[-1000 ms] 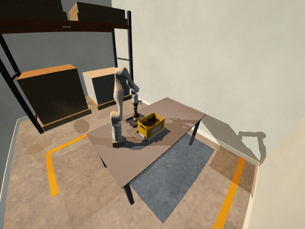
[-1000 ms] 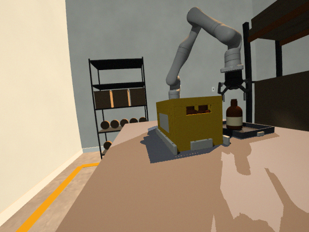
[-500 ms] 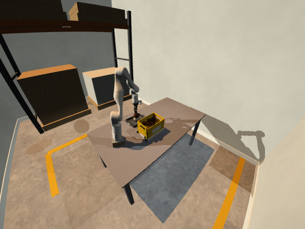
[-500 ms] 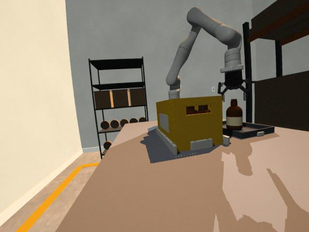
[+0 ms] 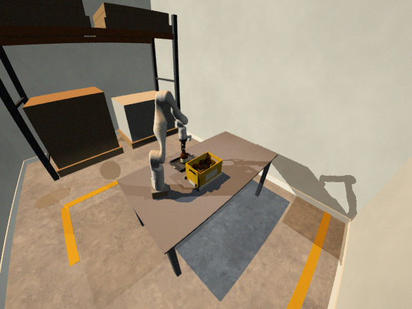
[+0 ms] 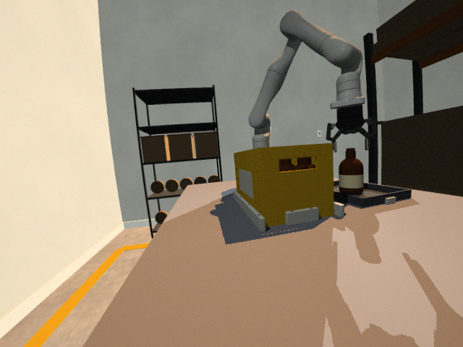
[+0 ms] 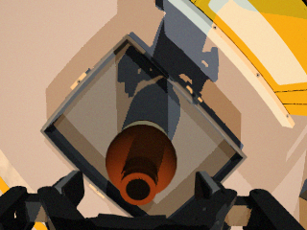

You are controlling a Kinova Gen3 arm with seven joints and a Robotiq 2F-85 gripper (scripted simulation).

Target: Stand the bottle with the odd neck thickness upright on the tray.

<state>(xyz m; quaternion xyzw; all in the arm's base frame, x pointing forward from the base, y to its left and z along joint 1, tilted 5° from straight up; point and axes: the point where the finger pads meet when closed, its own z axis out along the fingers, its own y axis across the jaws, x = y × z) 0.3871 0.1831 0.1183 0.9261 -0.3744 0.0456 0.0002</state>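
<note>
The brown bottle is 70 mm below my hand. From my hand the other things lie so: dark tray: 140 mm below; yellow crate: 290 mm to the right, 70 mm below.
</note>
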